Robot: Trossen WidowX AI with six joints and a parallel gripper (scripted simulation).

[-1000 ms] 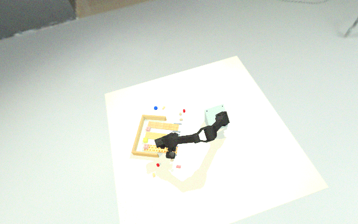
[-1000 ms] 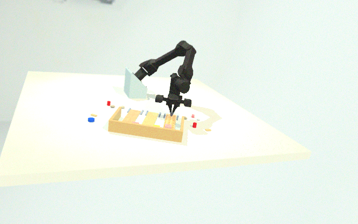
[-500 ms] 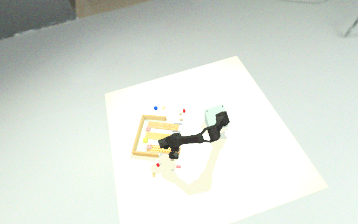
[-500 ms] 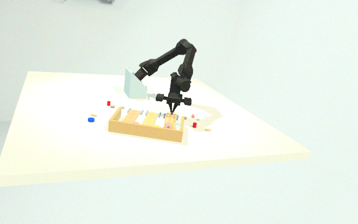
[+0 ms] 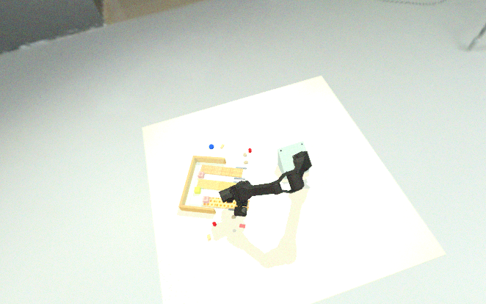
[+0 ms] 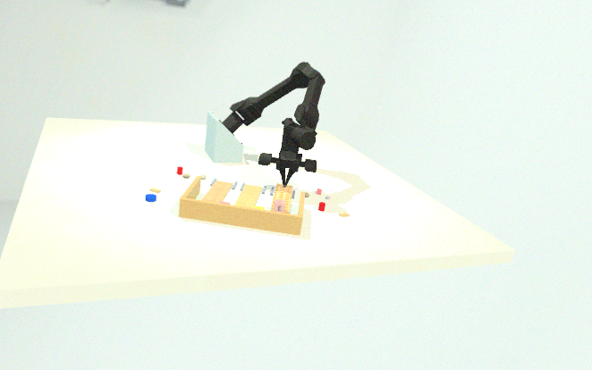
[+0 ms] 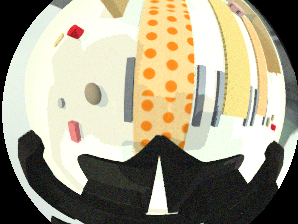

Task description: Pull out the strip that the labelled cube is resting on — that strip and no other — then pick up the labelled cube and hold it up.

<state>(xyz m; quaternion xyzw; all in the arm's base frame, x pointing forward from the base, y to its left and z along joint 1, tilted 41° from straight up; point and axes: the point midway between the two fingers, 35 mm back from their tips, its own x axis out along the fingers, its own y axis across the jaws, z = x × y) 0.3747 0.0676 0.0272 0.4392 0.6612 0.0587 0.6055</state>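
Now: gripper tip 80 mm short of the orange dotted strip and 50 mm to the left of it. The rest, counted from my gripper tip: pink block 100 mm to the left, 50 mm ahead; blue disc 440 mm to the right, 30 mm ahead.
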